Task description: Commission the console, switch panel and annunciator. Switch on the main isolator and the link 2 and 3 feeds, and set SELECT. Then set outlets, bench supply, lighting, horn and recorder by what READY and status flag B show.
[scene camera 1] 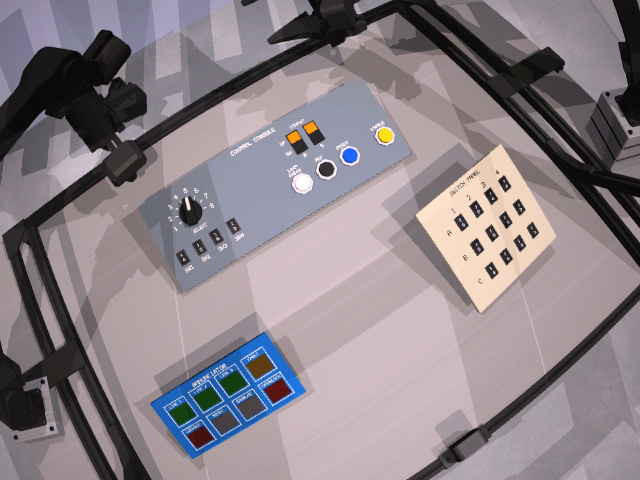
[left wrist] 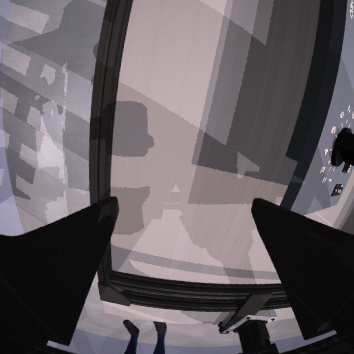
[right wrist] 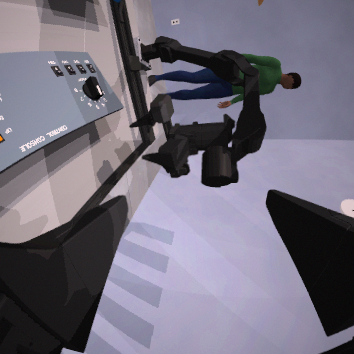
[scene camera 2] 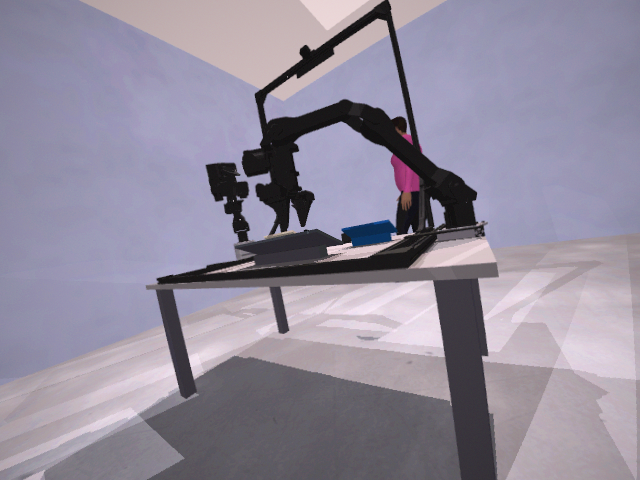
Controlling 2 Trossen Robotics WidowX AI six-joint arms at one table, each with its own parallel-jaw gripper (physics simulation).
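Places are measured from the left arm's base along level axes (x right, y back, z down), in metres.
Pixels of known places: left gripper, fingertip midpoint: [left wrist: 185, 204] [right wrist: 135, 141] [scene camera 2: 295, 227]; right gripper, fingertip midpoint: [scene camera 1: 255, 23] [right wrist: 197, 199] [scene camera 2: 240, 187]; left arm's base at its link origin: [scene camera 1: 29, 410] [left wrist: 249, 325] [right wrist: 144, 53] [scene camera 2: 462, 226]; right arm's base at its link origin: [scene camera 1: 635, 109] [scene camera 2: 243, 242].
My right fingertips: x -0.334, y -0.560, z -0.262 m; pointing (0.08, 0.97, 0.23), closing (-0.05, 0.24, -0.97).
Observation:
For each thing: its top centre in the pictures, then the offset to it from my right fingertips. "*": a spot on its surface instead.
- grey control console at its top centre: [scene camera 1: 267, 161] [right wrist: 33, 95] [scene camera 2: 281, 234] dy +0.042, dx +0.100, dz +0.189 m
- SELECT knob at its top centre: [scene camera 1: 186, 206] [right wrist: 100, 85] dy +0.174, dx +0.126, dz +0.189 m
- SW4 at a spot on its surface: [scene camera 1: 208, 241] * dy +0.163, dx +0.168, dz +0.236 m
- blue annunciator at its top centre: [scene camera 1: 217, 388] [scene camera 2: 366, 223] dy +0.204, dx +0.393, dz +0.207 m
The grey control console [scene camera 1: 258, 196] [scene camera 2: 292, 242] [right wrist: 40, 110] has a SELECT knob [scene camera 1: 190, 210] [left wrist: 344, 147] [right wrist: 93, 88] with its white line near 5. Its two rockers [scene camera 1: 305, 137] show orange at their upper ends. SW1 to SW4 [scene camera 1: 208, 241] are too small to read. The cream switch panel [scene camera 1: 439, 222] has rows A to C; its switch positions are unclear. The blue annunciator [scene camera 1: 161, 401] [scene camera 2: 369, 232] has dim green, amber and red windows and grey ones. My left gripper [scene camera 1: 125, 131] [scene camera 2: 293, 227] [left wrist: 185, 204] is open, empty, above the console's left end. My right gripper [scene camera 1: 256, 20] [right wrist: 197, 199] is open, empty, beyond the top rail.
White, black, blue and yellow [scene camera 1: 384, 135] buttons line the console's lower right. A black frame [scene camera 1: 217, 98] borders the table. The left arm [right wrist: 250, 110] stands beyond the console in the right wrist view. A person in pink [scene camera 2: 405, 170] stands behind the table; one in green [right wrist: 267, 70] also shows.

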